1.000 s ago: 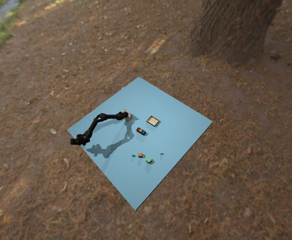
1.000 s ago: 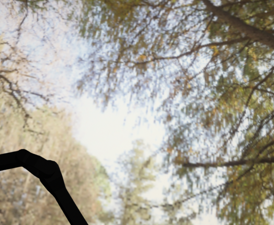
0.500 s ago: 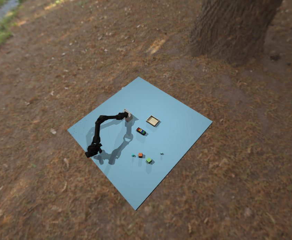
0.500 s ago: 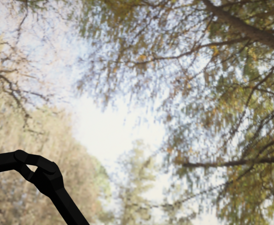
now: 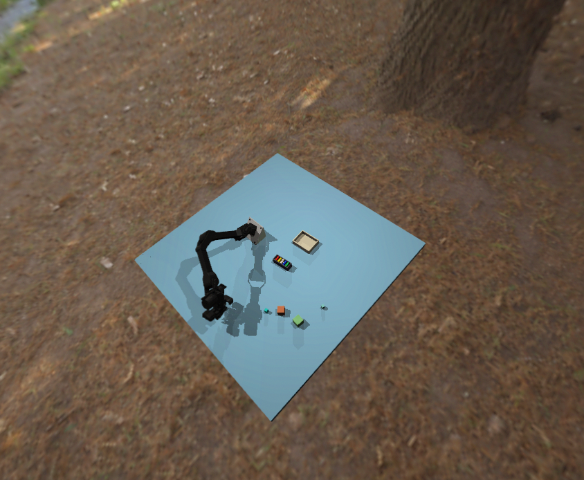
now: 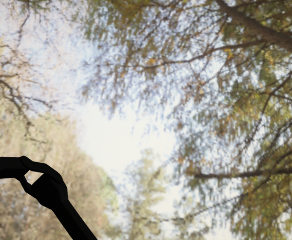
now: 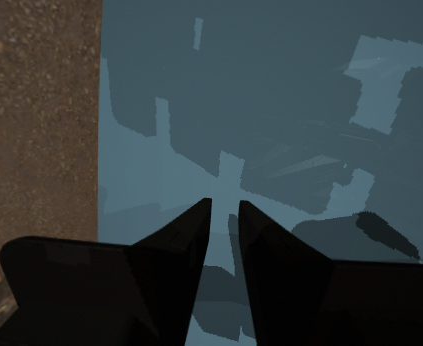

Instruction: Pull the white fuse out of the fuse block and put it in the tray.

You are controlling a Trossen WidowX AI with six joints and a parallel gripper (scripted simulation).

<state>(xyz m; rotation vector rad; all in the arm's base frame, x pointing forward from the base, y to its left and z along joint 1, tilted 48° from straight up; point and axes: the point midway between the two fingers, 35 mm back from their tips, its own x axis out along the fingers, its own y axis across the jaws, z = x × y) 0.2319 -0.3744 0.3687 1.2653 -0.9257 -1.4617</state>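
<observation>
Right now my gripper tip is 680 mm to the right of the tan tray, 80 mm short of it and 20 mm above it.
</observation>
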